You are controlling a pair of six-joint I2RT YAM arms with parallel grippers.
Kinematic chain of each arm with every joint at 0, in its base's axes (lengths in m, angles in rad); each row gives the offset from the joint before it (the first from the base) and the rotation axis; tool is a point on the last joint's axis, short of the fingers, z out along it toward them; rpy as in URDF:
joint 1: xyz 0 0 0.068 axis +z
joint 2: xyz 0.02 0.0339 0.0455 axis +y
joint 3: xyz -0.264 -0.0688 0 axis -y
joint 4: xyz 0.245 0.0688 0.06 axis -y
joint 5: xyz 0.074 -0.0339 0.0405 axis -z
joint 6: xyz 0.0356 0 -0.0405 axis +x
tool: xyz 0 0 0 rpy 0 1.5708 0
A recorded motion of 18 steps. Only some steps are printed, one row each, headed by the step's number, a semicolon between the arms.
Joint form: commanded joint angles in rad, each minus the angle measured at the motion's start. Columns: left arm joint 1, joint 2, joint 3, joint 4, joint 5, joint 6; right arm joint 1, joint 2, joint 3, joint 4, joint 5, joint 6.
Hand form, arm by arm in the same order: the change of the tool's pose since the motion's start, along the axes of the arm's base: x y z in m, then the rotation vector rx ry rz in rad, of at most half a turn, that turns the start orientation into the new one. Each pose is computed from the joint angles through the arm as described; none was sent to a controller.
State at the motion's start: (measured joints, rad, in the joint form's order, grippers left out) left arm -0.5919 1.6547 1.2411 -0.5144 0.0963 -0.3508; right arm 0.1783 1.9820 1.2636 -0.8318 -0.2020 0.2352
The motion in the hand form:
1: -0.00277 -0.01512 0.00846 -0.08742 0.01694 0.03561; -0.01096 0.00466 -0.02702 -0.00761 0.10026 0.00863
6: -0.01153 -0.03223 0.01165 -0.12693 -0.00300 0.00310; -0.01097 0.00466 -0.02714 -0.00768 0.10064 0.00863
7: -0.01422 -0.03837 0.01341 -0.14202 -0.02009 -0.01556; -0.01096 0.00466 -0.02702 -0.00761 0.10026 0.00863
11: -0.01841 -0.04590 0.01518 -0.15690 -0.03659 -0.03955; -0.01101 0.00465 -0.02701 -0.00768 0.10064 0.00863
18: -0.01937 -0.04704 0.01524 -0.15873 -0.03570 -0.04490; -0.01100 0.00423 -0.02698 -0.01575 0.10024 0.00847
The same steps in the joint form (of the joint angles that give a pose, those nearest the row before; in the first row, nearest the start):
1: -0.0370 0.0061 0.0275 0.0263 0.0191 -0.1080; 0.0179 0.0553 -0.0419 -0.0008 -0.0114 0.0092
6: -0.0889 0.0061 0.0275 0.0710 0.0191 -0.1354; 0.0179 0.0557 -0.0420 -0.0008 -0.0114 0.0092
7: -0.1064 0.0061 0.0275 0.0946 0.0191 -0.1354; 0.0179 0.0553 -0.0419 -0.0008 -0.0114 0.0092
11: -0.1293 0.0061 0.0275 0.1179 0.0187 -0.1351; 0.0179 0.0553 -0.0420 -0.0012 -0.0114 0.0092
18: -0.1331 0.0061 0.0274 0.1187 0.0210 -0.1350; 0.0175 0.0553 -0.0416 -0.0027 -0.0034 0.0091

